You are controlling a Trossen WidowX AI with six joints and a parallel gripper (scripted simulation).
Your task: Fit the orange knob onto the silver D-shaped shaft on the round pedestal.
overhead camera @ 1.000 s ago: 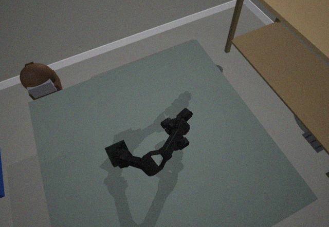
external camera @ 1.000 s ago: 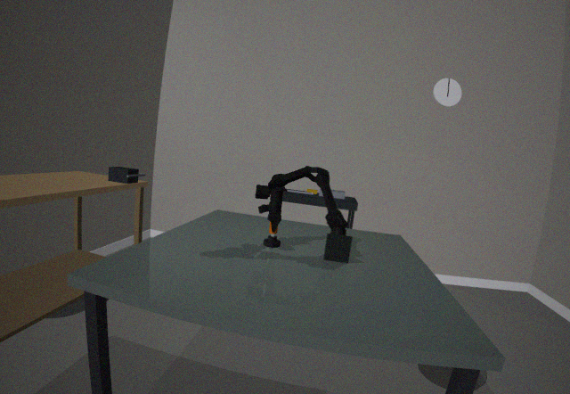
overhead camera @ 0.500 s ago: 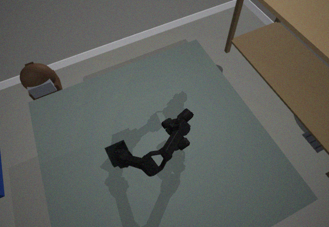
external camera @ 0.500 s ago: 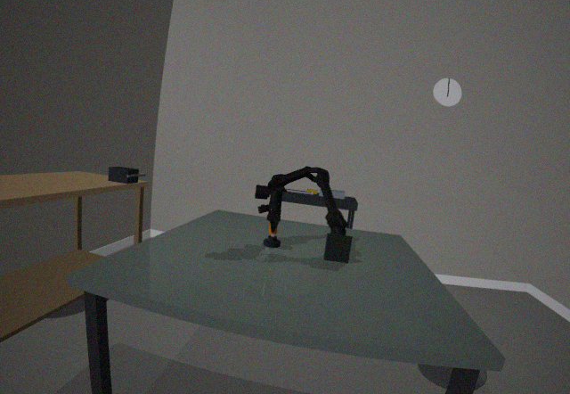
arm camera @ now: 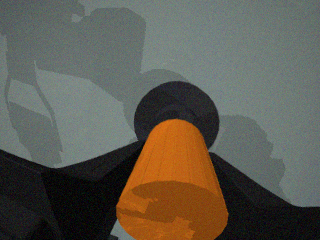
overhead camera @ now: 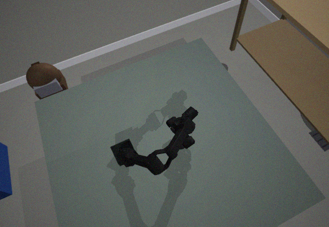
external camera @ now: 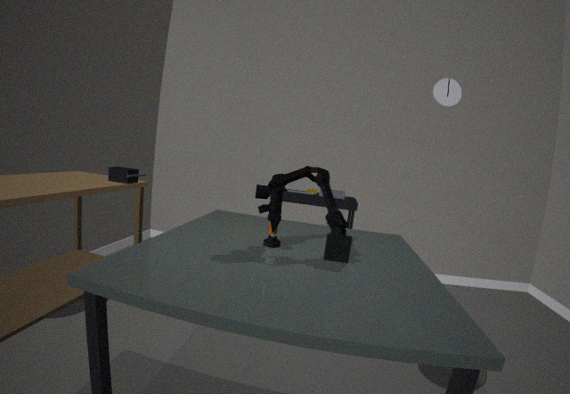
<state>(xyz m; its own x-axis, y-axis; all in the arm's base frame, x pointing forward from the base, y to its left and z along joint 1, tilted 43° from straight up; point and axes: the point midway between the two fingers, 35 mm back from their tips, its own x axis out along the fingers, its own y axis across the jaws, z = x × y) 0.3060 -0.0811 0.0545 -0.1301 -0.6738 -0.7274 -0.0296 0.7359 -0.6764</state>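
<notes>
The orange knob lies 3 cm above my gripper tip. From my gripper tip the other things lie so: dark round pedestal: 4 cm below.
</notes>
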